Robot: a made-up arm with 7 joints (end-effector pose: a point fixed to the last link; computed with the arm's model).
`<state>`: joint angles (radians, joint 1 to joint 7).
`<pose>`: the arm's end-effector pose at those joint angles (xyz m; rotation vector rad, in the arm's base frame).
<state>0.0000 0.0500 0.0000 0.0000 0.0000 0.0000 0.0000</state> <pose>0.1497 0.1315 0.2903 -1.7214 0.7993 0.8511</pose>
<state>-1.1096 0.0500 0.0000 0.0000 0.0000 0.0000 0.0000</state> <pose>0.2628 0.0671 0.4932 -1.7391 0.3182 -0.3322</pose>
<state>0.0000 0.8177 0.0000 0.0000 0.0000 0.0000 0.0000</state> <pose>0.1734 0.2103 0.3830 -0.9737 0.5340 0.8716</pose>
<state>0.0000 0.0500 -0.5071 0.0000 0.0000 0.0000 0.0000</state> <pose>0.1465 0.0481 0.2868 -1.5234 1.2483 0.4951</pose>
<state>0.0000 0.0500 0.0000 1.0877 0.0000 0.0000 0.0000</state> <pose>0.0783 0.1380 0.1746 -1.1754 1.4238 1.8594</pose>
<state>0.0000 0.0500 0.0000 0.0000 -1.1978 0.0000 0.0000</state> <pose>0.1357 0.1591 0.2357 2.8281 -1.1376 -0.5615</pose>
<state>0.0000 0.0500 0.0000 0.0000 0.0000 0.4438 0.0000</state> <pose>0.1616 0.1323 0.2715 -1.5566 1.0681 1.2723</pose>
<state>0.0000 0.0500 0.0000 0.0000 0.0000 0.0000 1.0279</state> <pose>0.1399 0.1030 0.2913 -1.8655 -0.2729 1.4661</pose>
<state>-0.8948 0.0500 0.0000 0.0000 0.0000 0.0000 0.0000</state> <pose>0.2607 0.0803 0.4460 -1.7678 0.4177 -0.1082</pose>
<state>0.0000 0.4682 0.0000 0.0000 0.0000 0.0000 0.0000</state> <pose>0.1607 0.1838 0.3336 -1.3126 0.6567 0.8741</pose>
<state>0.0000 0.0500 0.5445 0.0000 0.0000 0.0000 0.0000</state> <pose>0.1091 0.2100 0.3047 -1.8435 0.2555 1.1981</pose>
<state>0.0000 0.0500 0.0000 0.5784 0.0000 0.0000 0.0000</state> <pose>0.1277 0.1353 0.2187 -1.4913 1.1463 1.3981</pose>
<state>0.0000 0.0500 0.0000 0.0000 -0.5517 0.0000 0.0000</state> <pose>0.1443 0.1528 0.2694 -2.2652 0.9783 0.7694</pose>
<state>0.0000 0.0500 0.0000 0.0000 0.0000 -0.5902 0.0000</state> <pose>0.1237 0.1312 0.3042 -1.8269 0.4234 0.2848</pose>
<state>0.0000 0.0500 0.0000 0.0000 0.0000 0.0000 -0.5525</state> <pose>0.1643 0.1388 0.2869 -1.5020 1.2855 0.4619</pose>
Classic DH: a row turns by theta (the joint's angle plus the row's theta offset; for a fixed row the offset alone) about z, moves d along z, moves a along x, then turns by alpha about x. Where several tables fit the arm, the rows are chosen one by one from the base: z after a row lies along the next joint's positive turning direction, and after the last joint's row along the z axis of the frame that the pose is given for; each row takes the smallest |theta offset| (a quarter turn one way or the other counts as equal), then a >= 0, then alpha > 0; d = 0 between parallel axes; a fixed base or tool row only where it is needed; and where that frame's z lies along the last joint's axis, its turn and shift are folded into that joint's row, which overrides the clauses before.
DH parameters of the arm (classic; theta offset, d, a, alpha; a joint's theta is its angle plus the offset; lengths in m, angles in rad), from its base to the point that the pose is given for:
base (fixed): -0.071 0.4585 0.0288 -1.3004
joint 1: -1.3111 0.0558 -0.0031 -1.5708
joint 2: 1.2915 -0.0035 -0.0342 1.5708
joint 3: 1.5708 -0.1807 0.0346 -1.5708
joint 4: 1.5708 0.0076 0.0155 1.5708
joint 5: 0 0.1018 -0.0034 -1.5708
joint 6: -1.5708 0.0071 0.0463 1.5708
joint 7: 0.1101 0.052 -0.0178 -1.8967
tool (fixed): 0.7931 0.0263 0 0

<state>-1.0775 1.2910 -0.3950 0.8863 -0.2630 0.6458 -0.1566</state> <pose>0.2425 0.2968 0.5449 -1.1139 0.2121 1.7229</pose>
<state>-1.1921 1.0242 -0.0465 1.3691 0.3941 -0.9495 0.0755</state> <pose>0.2248 0.2411 0.5048 -0.8721 -0.1504 0.4903</pose>
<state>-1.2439 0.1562 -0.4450 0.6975 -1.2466 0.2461 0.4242</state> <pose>0.3408 0.0386 0.4232 -2.0845 1.4139 0.6964</pose>
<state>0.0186 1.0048 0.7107 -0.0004 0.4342 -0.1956 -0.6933</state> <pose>0.1589 0.2493 0.5037 -0.3146 0.3492 0.9563</pose>
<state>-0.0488 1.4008 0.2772 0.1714 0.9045 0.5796 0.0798</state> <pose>0.2130 0.2451 0.4901 0.2939 -0.6449 1.3767</pose>
